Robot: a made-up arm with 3 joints. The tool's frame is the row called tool. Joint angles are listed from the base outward. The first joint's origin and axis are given. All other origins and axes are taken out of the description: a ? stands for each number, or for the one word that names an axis. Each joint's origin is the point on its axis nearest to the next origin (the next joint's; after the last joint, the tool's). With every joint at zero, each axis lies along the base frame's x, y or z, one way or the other. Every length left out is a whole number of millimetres.
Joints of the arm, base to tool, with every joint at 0 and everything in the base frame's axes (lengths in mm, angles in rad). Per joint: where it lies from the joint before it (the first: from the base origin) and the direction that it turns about. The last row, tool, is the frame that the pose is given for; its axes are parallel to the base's.
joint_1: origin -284 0 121 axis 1 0 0
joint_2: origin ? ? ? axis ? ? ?
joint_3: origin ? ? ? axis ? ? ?
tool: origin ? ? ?
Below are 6 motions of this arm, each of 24 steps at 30 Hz.
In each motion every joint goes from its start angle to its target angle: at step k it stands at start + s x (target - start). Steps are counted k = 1, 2, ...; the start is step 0. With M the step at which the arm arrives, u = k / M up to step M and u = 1 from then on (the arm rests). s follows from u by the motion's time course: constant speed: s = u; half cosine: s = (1 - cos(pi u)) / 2; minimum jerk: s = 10 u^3 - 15 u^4 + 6 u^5.
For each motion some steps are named. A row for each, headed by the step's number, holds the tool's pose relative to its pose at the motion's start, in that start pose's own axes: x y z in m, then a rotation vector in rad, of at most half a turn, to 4 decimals.
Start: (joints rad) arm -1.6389 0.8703 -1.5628
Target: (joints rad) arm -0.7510 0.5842 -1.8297
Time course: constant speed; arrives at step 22
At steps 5, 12, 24:
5: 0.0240 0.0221 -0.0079 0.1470 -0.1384 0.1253
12: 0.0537 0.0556 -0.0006 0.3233 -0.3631 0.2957
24: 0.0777 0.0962 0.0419 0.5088 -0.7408 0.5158

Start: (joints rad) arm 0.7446 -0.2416 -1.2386
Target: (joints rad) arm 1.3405 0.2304 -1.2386
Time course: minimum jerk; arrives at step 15
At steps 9, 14, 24:
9: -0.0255 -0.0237 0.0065 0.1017 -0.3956 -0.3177
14: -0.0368 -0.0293 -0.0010 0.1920 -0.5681 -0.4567
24: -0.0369 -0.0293 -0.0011 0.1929 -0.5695 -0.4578

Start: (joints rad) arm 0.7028 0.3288 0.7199
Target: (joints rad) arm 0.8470 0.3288 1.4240
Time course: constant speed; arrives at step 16
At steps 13, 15, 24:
13: -0.1039 -0.0208 -0.0103 0.0278 0.1155 -0.5714
15: -0.1204 -0.0189 -0.0099 0.0263 0.1351 -0.6591
24: -0.1286 -0.0175 -0.0095 0.0249 0.1451 -0.7029

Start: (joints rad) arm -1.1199 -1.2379 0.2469
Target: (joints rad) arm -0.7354 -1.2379 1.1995
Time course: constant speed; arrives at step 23
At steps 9, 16, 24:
9: -0.0552 -0.0172 -0.0185 0.1049 -0.1090 -0.3720
16: -0.0983 -0.0120 -0.0434 0.2153 -0.1669 -0.6587
24: -0.1360 0.0103 -0.0731 0.3475 -0.1966 -0.9405

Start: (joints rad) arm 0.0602 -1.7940 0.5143
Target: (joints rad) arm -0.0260 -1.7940 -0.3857
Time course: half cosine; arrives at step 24
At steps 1, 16, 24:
1: 0.0006 0.0003 0.0000 -0.0001 0.0004 0.0038
16: 0.0739 0.0893 -0.0049 0.0031 0.0658 0.6748
24: 0.0829 0.1278 -0.0082 0.0141 0.0881 0.8994

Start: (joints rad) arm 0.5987 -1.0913 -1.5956
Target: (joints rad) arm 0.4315 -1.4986 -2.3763
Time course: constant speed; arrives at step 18
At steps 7, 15, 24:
7: 0.0540 0.0624 -0.0065 0.0640 0.0146 0.4618
15: 0.0765 0.1572 -0.0036 0.1451 -0.0059 0.9883
24: 0.0724 0.1942 0.0015 0.1757 -0.0246 1.1851

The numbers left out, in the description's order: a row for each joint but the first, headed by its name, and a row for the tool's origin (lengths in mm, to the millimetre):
joint_2: xyz 0 -36 -50, axis 0 0 -1
joint_3: xyz -25 20 0, axis 0 0 -1
tool: xyz 90 -155 0

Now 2 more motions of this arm.
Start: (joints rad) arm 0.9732 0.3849 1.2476
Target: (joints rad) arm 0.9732 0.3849 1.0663
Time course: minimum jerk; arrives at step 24
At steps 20, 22, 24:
20: 0.0256 0.0180 0.0000 0.0000 0.0000 0.1749
22: 0.0263 0.0187 0.0000 0.0000 0.0000 0.1804
24: 0.0265 0.0188 0.0000 0.0000 0.0000 0.1813

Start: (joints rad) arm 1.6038 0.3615 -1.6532
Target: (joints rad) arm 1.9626 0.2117 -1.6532
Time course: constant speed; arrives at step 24
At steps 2, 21, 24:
2: 0.0031 0.0018 0.0011 0.0081 -0.0288 0.0125
21: 0.0285 0.0193 0.0195 0.0666 -0.3070 0.1300
24: 0.0317 0.0220 0.0236 0.0728 -0.3517 0.1482

